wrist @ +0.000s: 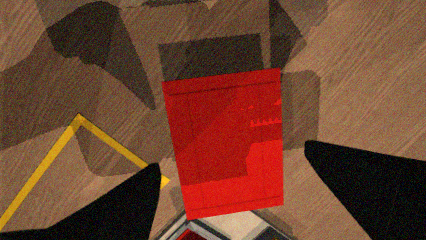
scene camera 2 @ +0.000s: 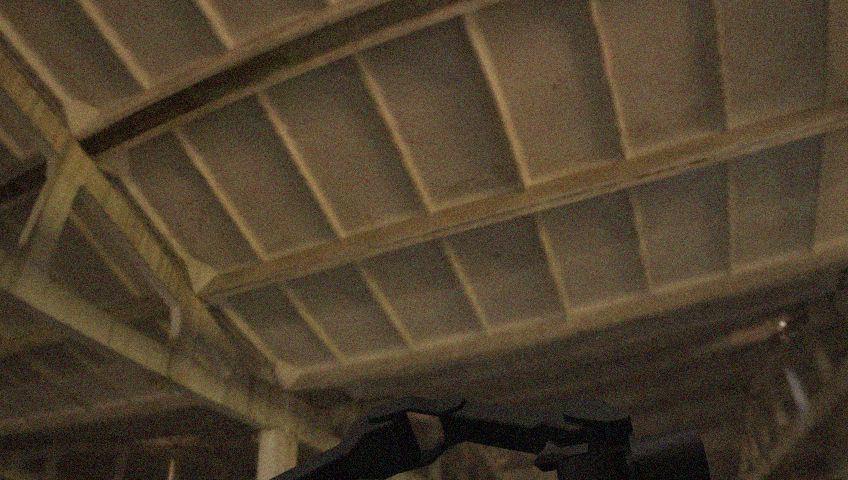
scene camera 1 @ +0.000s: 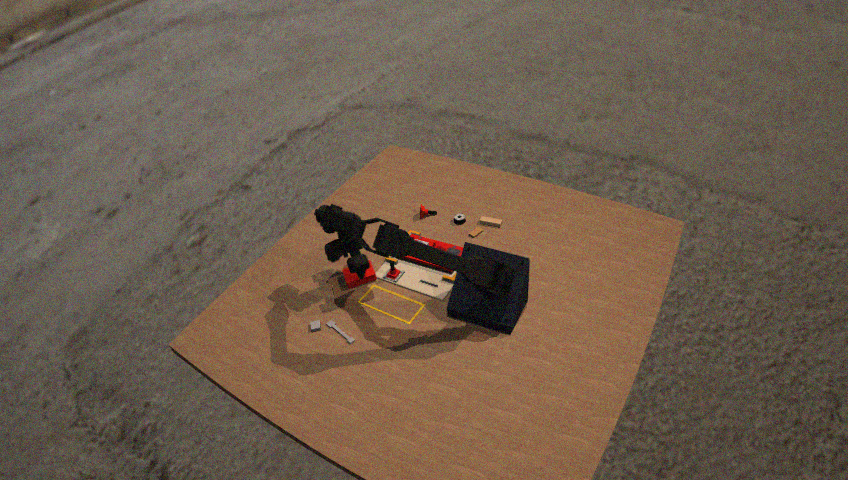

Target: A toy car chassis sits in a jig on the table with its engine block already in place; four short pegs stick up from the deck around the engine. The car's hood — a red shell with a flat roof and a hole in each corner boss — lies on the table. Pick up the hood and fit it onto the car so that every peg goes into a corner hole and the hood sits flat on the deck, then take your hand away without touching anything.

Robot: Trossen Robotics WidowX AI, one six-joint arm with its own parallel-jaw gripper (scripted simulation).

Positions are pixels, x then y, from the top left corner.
Labels:
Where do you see a red hood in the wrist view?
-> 226,129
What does the gripper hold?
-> Nothing.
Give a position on a jig plate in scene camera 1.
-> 430,282

